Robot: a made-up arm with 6 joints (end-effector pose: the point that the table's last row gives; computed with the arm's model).
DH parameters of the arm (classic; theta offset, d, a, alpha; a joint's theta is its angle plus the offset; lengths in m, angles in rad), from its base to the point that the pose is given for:
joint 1: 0 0.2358 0 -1.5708
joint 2: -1.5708 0 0.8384 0
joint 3: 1.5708 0.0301 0 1.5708
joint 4: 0 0.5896 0 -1.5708
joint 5: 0 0 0 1.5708
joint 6: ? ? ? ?
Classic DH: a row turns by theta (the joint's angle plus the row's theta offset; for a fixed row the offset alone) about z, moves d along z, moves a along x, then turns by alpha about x.
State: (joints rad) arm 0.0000 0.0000 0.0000 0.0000 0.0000 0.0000
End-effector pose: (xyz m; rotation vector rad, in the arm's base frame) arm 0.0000 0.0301 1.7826 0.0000 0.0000 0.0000
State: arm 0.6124 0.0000 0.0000 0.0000 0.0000 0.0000
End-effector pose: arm -0.0173 0.0246 1.7826 0.0000 0.0000 0.6124
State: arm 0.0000 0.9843 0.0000 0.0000 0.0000 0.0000
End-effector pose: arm 1.2883 0.0301 1.0919 0.0000 0.9843 0.0000
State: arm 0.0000 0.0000 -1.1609 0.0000 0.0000 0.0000
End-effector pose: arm -0.6497 0.0301 1.3565 0.0000 -1.1609 0.0000
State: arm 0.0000 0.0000 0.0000 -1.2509 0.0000 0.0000
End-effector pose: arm 0.0000 0.0301 1.7826 0.0000 0.0000 -1.2509
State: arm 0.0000 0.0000 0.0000 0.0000 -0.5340 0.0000
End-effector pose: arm -0.0605 0.0301 1.7661 0.0000 -0.5340 0.0000
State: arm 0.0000 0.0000 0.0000 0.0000 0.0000 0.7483
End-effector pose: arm 0.0000 0.0301 1.7826 0.0000 0.0000 0.7483
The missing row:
joint 6: 0 0.1188 0 0
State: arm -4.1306 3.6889 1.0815 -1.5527 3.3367 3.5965
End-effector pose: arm 0.4549 -0.7883 -0.4531 -1.6927 -0.2808 0.9290
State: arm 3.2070 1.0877 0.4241 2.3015 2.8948 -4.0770
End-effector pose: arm -1.2089 -0.1310 0.6726 2.0027 -0.0276 2.2145
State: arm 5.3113 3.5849 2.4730 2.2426 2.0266 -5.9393
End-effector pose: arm -0.2131 0.5136 -0.0127 -1.1129 1.9608 0.7297
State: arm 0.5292 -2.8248 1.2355 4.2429 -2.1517 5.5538
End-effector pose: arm -0.7387 -0.2945 -0.5257 -0.2827 1.4906 2.1923
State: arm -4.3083 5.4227 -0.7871 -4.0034 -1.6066 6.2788
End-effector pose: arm 0.5369 -1.1029 0.8147 -0.7338 0.5303 -1.0464
